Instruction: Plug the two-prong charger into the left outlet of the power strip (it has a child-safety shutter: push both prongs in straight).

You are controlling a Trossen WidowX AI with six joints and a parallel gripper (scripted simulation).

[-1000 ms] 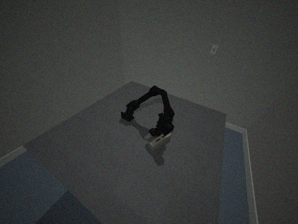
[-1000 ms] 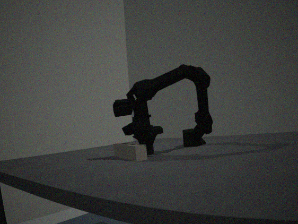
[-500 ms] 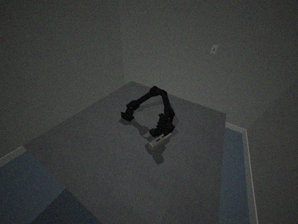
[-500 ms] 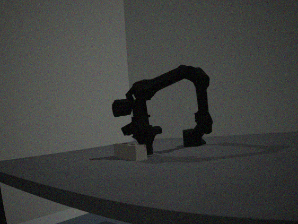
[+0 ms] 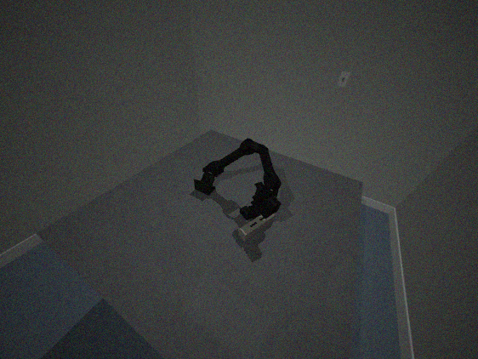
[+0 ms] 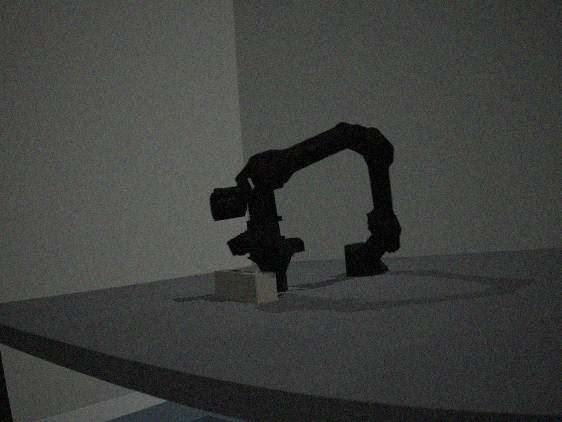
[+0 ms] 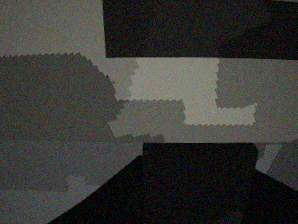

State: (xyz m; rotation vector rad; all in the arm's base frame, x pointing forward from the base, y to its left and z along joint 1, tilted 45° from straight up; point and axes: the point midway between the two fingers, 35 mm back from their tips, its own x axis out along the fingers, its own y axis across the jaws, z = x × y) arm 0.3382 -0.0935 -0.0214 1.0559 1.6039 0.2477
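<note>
Right now the charger is 2 cm ahead of my gripper tip, 1 cm to the right of it and 1 cm above it.
</note>
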